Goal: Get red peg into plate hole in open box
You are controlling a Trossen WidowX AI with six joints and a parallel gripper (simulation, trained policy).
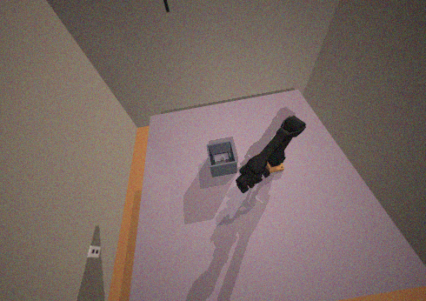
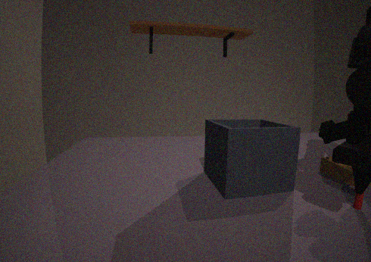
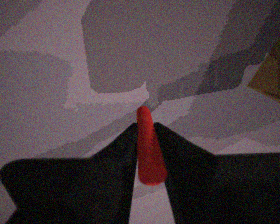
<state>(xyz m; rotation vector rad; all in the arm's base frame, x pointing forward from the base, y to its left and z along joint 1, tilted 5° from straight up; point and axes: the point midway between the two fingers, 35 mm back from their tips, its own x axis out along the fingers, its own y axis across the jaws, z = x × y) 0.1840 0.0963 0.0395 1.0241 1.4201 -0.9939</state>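
The pale plate lies 120 mm ahead of my gripper tip, 200 mm to the right of it and 10 mm above it. The rest, counted from my gripper tip: red peg 10 mm above.
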